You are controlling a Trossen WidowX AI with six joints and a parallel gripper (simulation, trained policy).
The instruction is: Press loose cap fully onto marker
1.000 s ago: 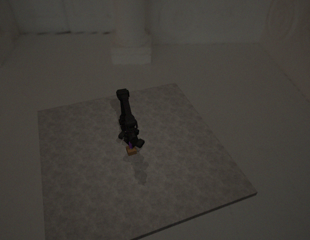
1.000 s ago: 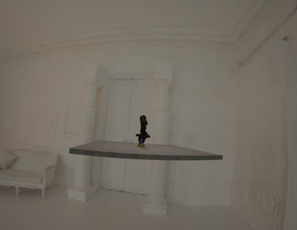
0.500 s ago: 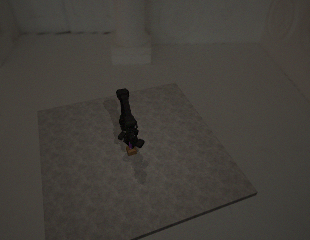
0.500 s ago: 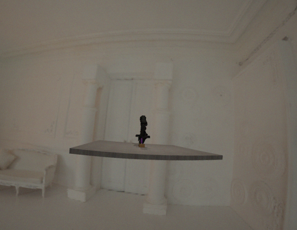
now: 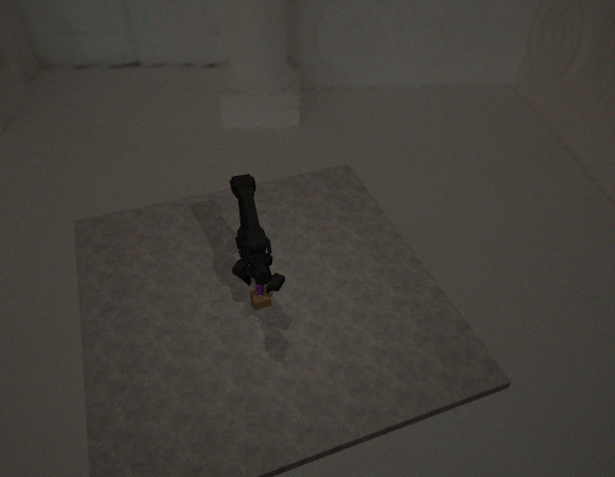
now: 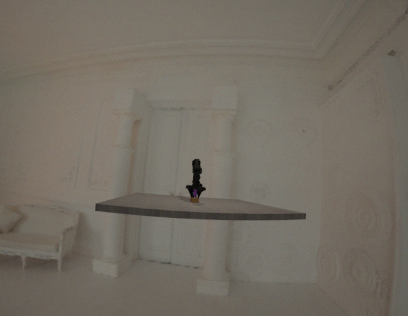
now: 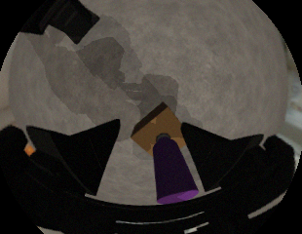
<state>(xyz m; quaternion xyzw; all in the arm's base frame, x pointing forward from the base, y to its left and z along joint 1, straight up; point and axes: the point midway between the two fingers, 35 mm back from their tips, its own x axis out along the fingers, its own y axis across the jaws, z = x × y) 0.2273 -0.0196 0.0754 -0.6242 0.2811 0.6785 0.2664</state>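
Now: the purple cap 3 cm ahead of my gripper tip and 4 cm above it. From my gripper tip the other things lie so: holder block 3 cm ahead, 2 cm below.
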